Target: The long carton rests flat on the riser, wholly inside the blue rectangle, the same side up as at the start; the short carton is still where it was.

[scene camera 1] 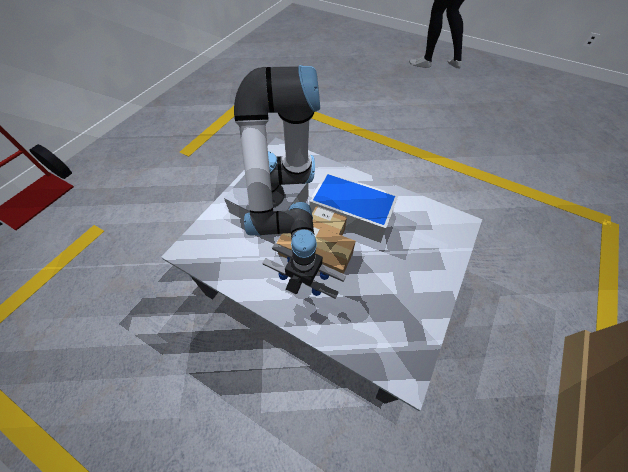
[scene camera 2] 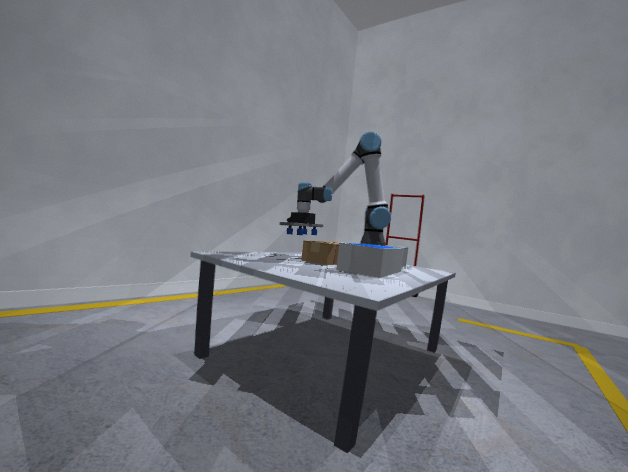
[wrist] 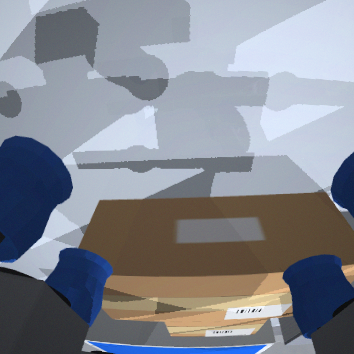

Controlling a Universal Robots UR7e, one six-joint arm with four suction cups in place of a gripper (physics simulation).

Note:
My suction head [wrist: 42, 181] carries nothing. The cup is 19 cm from the middle of a long carton [scene camera 1: 336, 250]. I also see a grey riser [scene camera 2: 378, 261] and a short carton [wrist: 235, 327].
The grey riser also shows in the wrist view [wrist: 103, 327]. The long carton is seen too in scene camera 2 [scene camera 2: 322, 252] and in the wrist view [wrist: 217, 258].

